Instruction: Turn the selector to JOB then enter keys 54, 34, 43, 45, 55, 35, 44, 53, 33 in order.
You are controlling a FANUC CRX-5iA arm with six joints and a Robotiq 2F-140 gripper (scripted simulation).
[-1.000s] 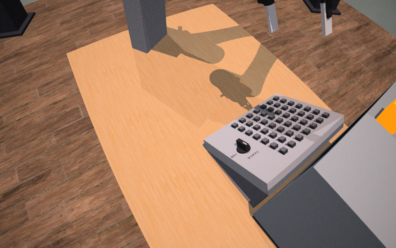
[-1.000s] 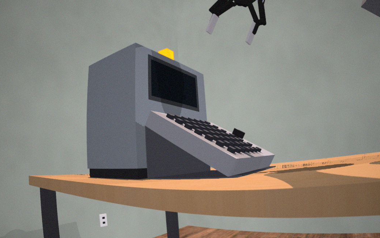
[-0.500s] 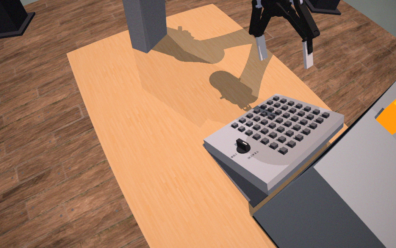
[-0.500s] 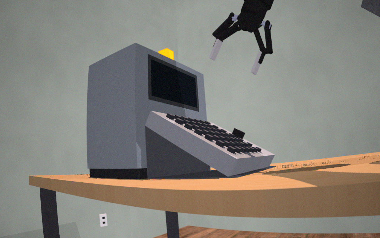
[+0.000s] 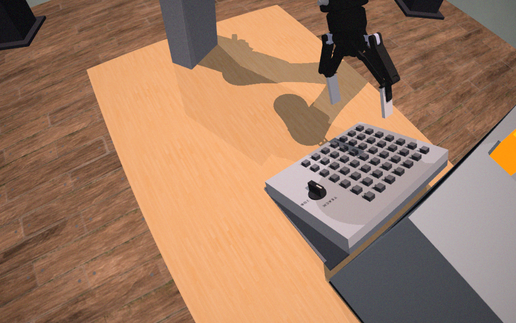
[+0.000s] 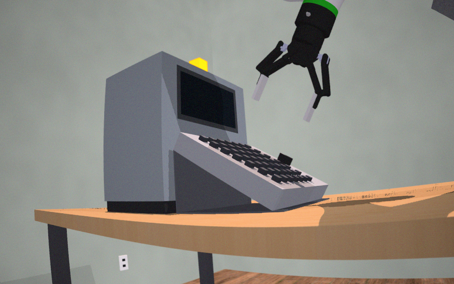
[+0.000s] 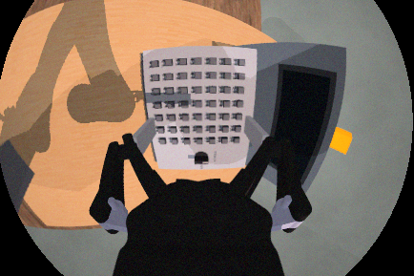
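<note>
Now: the key 4 cm ahead of my hand, 6 cm to the left of it and 12 cm below it. Also, from my hand: black selector knob 14 cm ahead, 10 cm to the right, 11 cm below; grey keypad panel 11 cm ahead, 1 cm to the left, 16 cm below.
</note>
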